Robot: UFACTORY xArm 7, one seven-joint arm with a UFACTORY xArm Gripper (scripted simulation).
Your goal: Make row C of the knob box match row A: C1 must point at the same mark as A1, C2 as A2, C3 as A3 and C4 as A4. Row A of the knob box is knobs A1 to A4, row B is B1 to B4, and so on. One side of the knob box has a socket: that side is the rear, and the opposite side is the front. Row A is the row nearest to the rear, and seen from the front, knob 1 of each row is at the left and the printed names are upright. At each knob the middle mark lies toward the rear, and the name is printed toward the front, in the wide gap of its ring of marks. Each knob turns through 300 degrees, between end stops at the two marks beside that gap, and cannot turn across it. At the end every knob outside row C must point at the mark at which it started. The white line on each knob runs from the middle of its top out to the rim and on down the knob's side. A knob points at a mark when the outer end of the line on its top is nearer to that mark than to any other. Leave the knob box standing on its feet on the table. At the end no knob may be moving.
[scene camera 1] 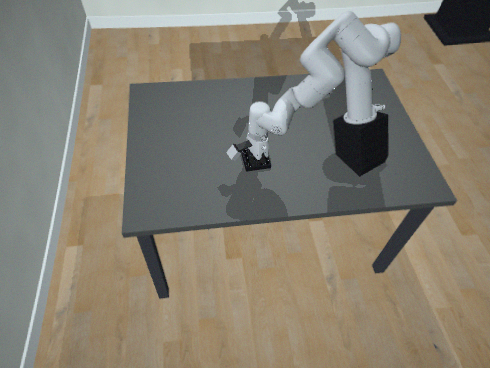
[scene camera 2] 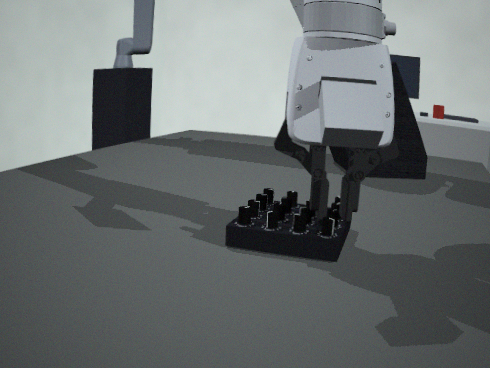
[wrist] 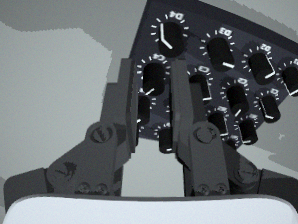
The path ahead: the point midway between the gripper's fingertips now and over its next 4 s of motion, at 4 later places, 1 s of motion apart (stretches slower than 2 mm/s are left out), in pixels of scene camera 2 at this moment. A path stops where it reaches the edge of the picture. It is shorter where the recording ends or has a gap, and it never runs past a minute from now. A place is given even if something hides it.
My gripper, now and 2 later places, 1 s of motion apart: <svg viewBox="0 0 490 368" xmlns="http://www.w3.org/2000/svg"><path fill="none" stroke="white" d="M332 218L335 182L341 90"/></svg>
